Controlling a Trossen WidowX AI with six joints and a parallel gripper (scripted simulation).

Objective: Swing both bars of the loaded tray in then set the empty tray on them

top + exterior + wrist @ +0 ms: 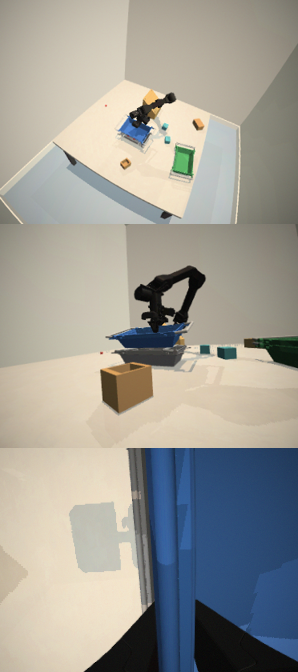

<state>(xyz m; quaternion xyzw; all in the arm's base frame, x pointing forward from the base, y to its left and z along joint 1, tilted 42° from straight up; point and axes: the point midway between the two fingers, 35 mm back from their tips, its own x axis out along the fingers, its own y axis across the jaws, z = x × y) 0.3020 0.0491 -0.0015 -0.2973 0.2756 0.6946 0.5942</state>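
Now: gripper tip 70 mm short of the blue tray, 10 mm to the right of it and 20 mm below it. From my gripper tip the other things lie so: brown block 490 mm behind, 470 mm to the left, 80 mm below; then small brown box 350 mm ahead, 120 mm to the left, 90 mm below.
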